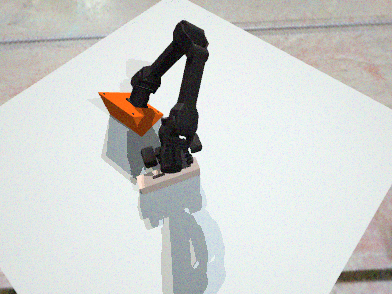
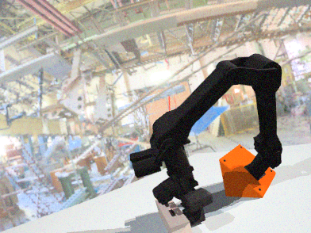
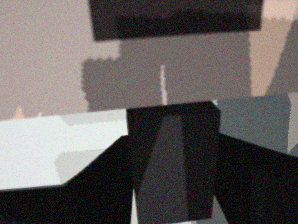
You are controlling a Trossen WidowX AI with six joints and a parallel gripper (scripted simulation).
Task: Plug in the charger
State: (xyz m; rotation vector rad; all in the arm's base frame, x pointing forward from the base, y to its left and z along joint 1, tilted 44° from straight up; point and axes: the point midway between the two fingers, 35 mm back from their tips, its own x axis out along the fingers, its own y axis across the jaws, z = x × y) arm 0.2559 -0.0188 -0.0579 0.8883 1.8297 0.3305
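My gripper tip is now 20 mm short of the two-prong charger, 10 mm to the left of it and 10 mm below it.
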